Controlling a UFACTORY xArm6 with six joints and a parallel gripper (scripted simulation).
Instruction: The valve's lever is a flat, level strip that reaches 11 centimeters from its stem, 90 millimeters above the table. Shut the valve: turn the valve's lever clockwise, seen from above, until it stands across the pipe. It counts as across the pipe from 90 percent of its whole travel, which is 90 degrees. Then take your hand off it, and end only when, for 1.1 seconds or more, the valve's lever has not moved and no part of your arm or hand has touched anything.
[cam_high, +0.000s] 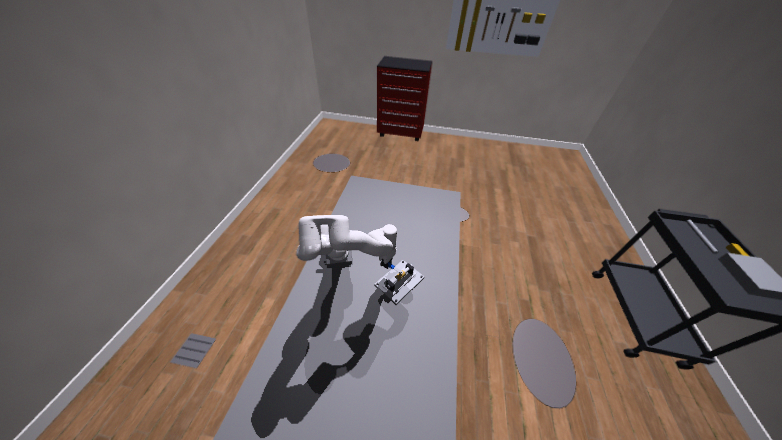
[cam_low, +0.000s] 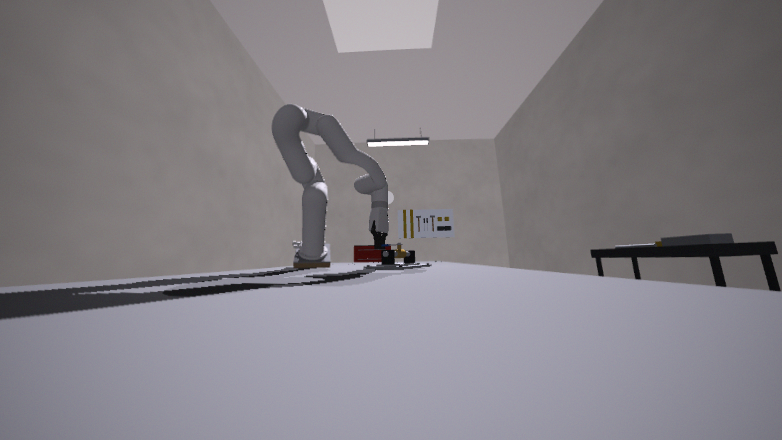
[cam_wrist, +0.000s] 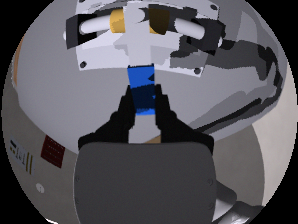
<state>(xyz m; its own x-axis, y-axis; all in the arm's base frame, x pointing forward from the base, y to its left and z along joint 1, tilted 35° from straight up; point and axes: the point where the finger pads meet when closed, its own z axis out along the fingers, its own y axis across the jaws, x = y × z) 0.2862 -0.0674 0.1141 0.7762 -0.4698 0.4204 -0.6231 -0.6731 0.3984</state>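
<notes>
Now: the valve lever 4 cm ahead of my hand and 3 cm to the right of it.
</notes>
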